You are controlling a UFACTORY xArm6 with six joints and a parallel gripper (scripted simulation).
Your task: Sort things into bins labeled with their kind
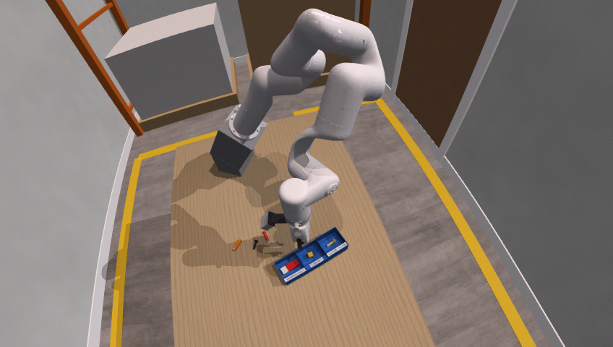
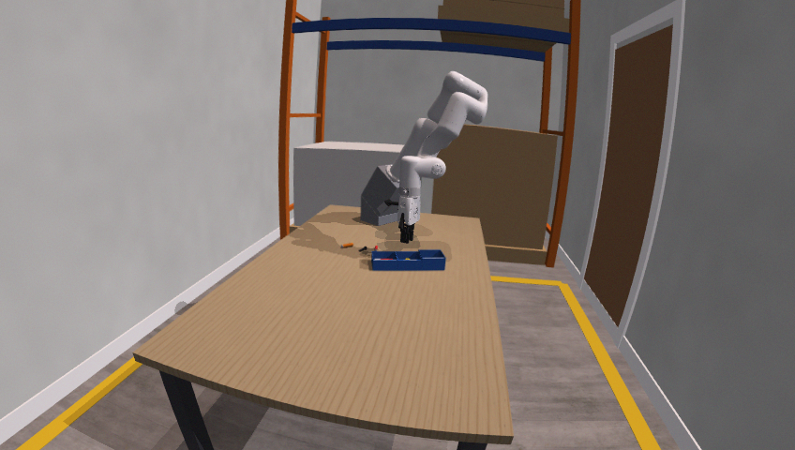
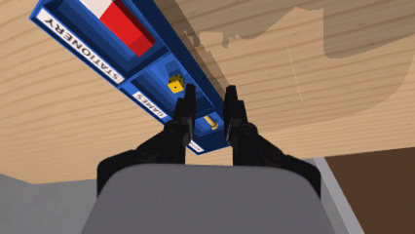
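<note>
My gripper is now 5 cm past the black bolt, 17 cm to the left of it and 9 cm above it. Round my hand: brass bolt 3 cm ahead, 10 cm to the left, 8 cm below; then eraser 7 cm ahead, 7 cm to the right, 8 cm below; then yellow die 5 cm ahead, 1 cm to the left, 8 cm below.
</note>
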